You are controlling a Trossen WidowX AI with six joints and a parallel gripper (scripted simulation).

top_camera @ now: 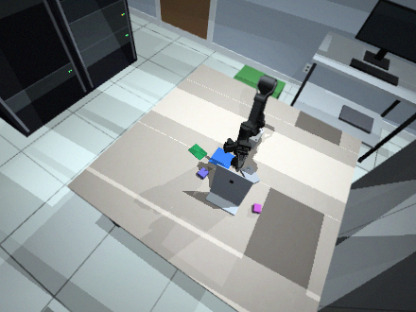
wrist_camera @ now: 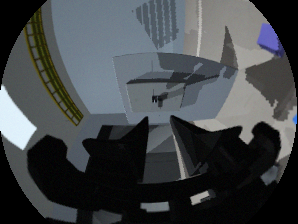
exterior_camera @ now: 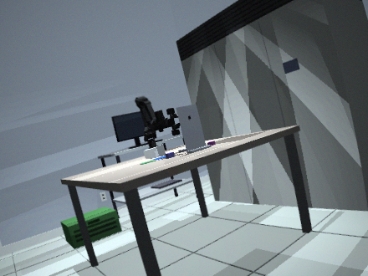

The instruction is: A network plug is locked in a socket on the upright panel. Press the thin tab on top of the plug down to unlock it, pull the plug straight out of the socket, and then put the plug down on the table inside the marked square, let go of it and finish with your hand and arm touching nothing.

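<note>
Now: gripper tip 50 mm short of the pale plug and 10 mm to the right of it. The rest, counted from my gripper tip: grey panel 90 mm below, 70 mm ahead, 20 mm to the left; blue square 220 mm below, 150 mm to the right, 120 mm behind; pale flat plate 210 mm below, 150 mm behind, 30 mm to the left.
</note>
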